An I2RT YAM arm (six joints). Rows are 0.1 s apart.
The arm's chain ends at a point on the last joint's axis. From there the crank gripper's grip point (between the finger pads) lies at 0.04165 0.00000 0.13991 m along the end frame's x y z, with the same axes.
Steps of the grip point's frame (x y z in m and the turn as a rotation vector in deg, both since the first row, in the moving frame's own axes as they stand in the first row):
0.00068 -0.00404 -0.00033 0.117 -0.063 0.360
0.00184 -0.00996 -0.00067 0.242 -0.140 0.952
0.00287 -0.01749 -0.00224 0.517 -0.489 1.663
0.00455 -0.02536 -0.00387 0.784 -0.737 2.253
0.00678 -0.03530 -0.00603 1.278 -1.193 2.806
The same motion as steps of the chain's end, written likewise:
0.00083 -0.00402 -0.00038 0.117 -0.063 0.360
0.00218 -0.01006 -0.00077 0.242 -0.140 0.952
0.00406 -0.01742 -0.00259 0.517 -0.489 1.663
0.00635 -0.02504 -0.00439 0.784 -0.737 2.253
0.00967 -0.03414 -0.00685 1.278 -1.193 2.806

